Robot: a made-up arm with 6 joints. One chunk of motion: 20 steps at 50 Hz.
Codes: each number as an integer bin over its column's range. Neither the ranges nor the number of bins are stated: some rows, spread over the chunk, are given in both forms.
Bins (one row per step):
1: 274 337 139 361 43 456
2: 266 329 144 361 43 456
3: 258 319 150 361 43 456
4: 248 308 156 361 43 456
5: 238 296 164 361 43 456
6: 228 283 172 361 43 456
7: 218 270 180 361 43 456
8: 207 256 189 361 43 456
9: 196 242 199 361 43 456
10: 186 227 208 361 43 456
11: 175 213 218 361 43 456
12: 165 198 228 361 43 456
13: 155 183 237 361 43 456
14: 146 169 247 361 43 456
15: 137 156 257 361 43 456
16: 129 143 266 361 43 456
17: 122 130 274 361 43 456
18: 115 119 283 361 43 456
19: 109 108 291 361 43 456
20: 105 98 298 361 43 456
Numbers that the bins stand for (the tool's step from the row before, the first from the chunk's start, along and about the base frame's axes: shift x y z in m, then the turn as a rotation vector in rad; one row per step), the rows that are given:
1: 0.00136 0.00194 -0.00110 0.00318 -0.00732 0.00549
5: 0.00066 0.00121 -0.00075 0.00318 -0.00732 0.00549
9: -0.00016 0.00026 -0.00027 0.00318 -0.00732 0.00549
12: -0.00077 -0.00051 0.00012 0.00318 -0.00732 0.00549
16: -0.00148 -0.00148 0.00064 0.00318 -0.00732 0.00549
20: -0.00195 -0.00227 0.00108 0.00318 -0.00732 0.00549
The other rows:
2: 0.00121 0.00179 -0.00103 0.00318 -0.00732 0.00549
3: 0.00105 0.00162 -0.00095 0.00318 -0.00732 0.00549
4: 0.00085 0.00142 -0.00086 0.00318 -0.00732 0.00549
6: 0.00046 0.00098 -0.00064 0.00318 -0.00732 0.00549
7: 0.00027 0.00076 -0.00053 0.00318 -0.00732 0.00549
8: 0.00005 0.00051 -0.00041 0.00318 -0.00732 0.00549
10: -0.00036 0.00000 -0.00015 0.00318 -0.00732 0.00549
11: -0.00058 -0.00025 -0.00001 0.00318 -0.00732 0.00549
13: -0.00097 -0.00078 0.00025 0.00318 -0.00732 0.00549
14: -0.00114 -0.00102 0.00038 0.00318 -0.00732 0.00549
15: -0.00132 -0.00125 0.00052 0.00318 -0.00732 0.00549
17: -0.00161 -0.00171 0.00075 0.00318 -0.00732 0.00549
18: -0.00175 -0.00190 0.00088 0.00318 -0.00732 0.00549
19: -0.00187 -0.00210 0.00099 0.00318 -0.00732 0.00549

